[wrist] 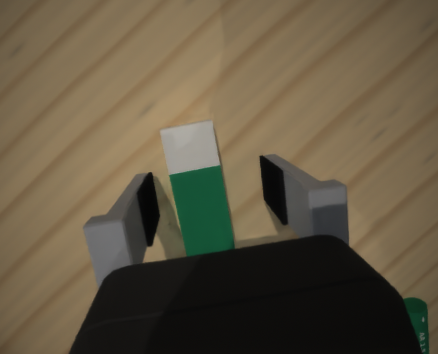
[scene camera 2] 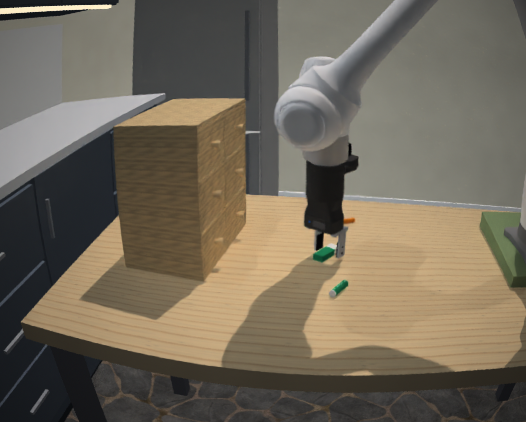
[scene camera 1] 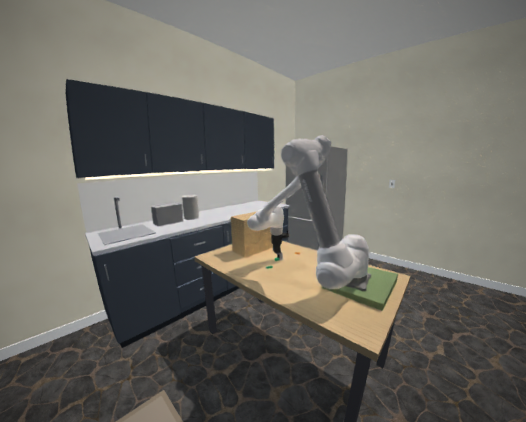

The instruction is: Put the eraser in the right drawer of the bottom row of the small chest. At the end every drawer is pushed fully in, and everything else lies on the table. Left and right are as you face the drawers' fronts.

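Pixels of known places: gripper, fingertip midpoint: [wrist: 209,186] [scene camera 2: 329,252] [scene camera 1: 279,259]; arm's base at its link origin: [scene camera 1: 352,279].
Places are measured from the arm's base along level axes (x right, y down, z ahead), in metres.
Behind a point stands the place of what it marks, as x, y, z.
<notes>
The eraser [scene camera 1: 277,259] @(0.052, 0.031, 0.563) [scene camera 2: 324,254] @(0.049, 0.026, 0.565) [wrist: 202,210] @(0.066, 0.026, 0.563), green with a white end, lies flat on the table. My gripper [scene camera 1: 278,257] @(0.070, 0.033, 0.553) [scene camera 2: 330,249] @(0.070, 0.033, 0.553) [wrist: 209,186] @(0.070, 0.033, 0.553) is open and points down, low over the eraser. In the wrist view the eraser lies between the two fingers, with a gap on each side; its near end is hidden by the gripper body. The small wooden chest [scene camera 1: 245,237] [scene camera 2: 160,195] stands left of the gripper in the second scene view. Its fronts face the gripper and look flush. The bottom row's right drawer [scene camera 2: 235,220] @(0.159, -0.001, 0.753) is in the farther column.
A green battery [scene camera 1: 269,267] @(-0.087, 0.031, 0.540) [scene camera 2: 339,288] @(-0.091, 0.028, 0.546) [wrist: 417,320] @(-0.067, 0.025, 0.536) lies near the eraser, on the near side in the second scene view. A small orange item [scene camera 1: 297,253] @(0.242, 0.035, 0.492) [scene camera 2: 349,220] @(0.243, 0.032, 0.489) lies behind the gripper. The arm's base stands on a green board [scene camera 1: 382,285] @(0.008, -0.007, -0.162) [scene camera 2: 502,255] @(-0.016, 0.012, 0.135). Knobs stick out from the chest's fronts.
</notes>
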